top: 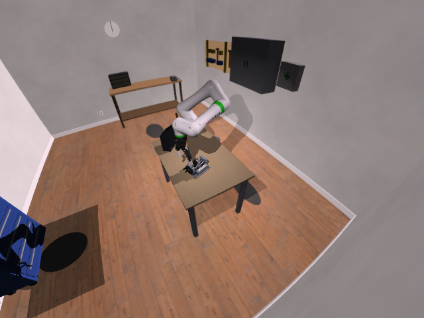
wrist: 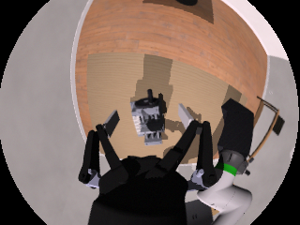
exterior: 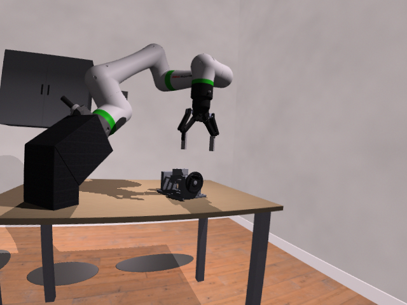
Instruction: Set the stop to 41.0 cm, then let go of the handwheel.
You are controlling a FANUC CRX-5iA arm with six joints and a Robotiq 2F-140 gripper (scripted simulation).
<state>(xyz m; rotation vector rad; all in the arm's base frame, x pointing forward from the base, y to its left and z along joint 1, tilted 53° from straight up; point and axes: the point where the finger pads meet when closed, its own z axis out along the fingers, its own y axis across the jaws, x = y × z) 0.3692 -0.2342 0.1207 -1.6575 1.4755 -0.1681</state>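
Right now my hand is 1 cm past the black handwheel, 1 cm to the right of it and 13 cm above it. Also, from my hand: grey stop 3 cm behind, 13 cm to the left, 13 cm below.
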